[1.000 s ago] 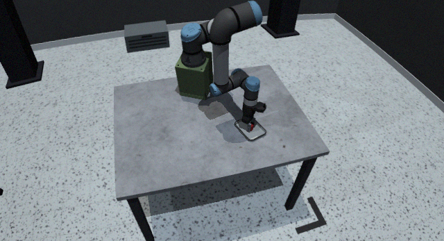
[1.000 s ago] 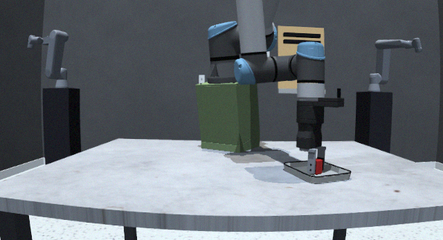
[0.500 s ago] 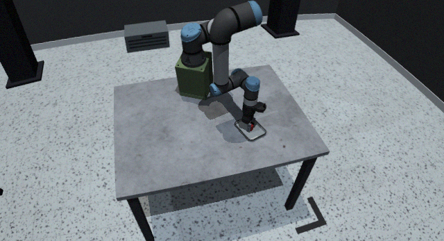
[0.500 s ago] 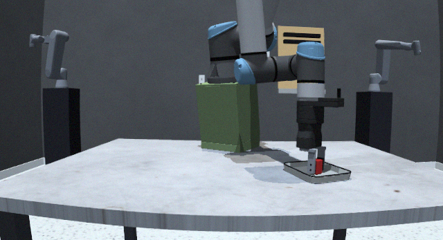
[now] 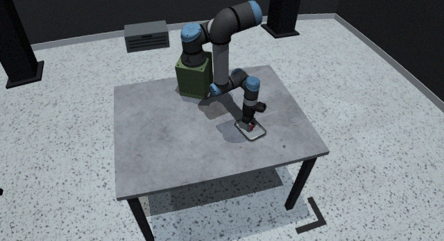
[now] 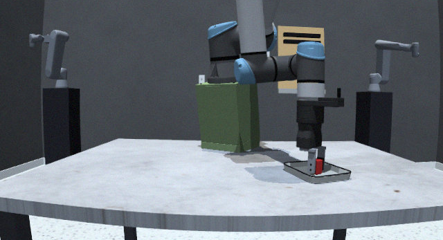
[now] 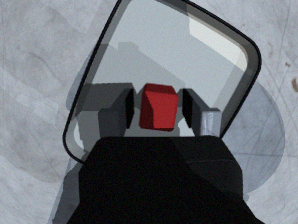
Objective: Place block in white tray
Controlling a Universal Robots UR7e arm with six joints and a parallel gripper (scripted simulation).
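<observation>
Now: the red block right at my hand. From my hand the other things lie so: white tray (10 mm below).
</observation>
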